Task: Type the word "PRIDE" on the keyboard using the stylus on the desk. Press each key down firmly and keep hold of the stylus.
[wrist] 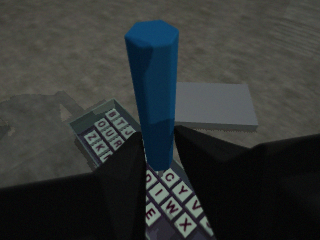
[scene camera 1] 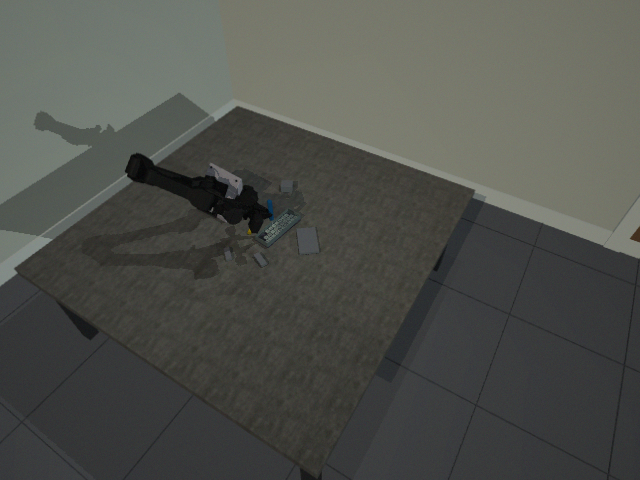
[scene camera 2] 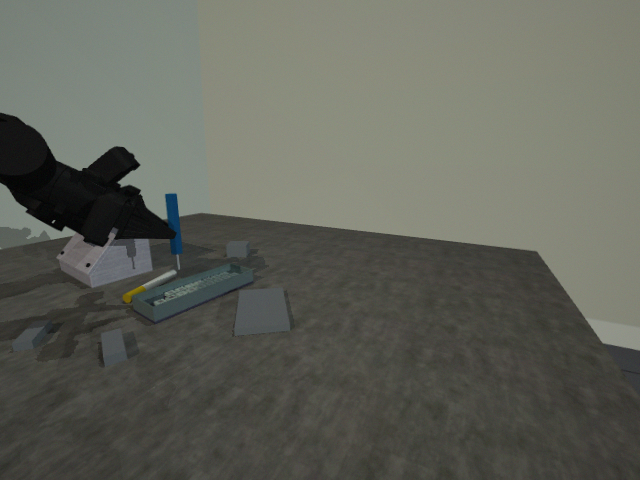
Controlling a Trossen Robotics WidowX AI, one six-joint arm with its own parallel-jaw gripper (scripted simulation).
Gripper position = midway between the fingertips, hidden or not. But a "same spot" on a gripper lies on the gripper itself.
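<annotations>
The gripper is there in the wrist view, it's there in scene camera 1, and you get it in scene camera 2 (175, 234) as well. On the gripper, (wrist: 264, 185) and (scene camera 1: 258, 209) are the same spot.
</annotations>
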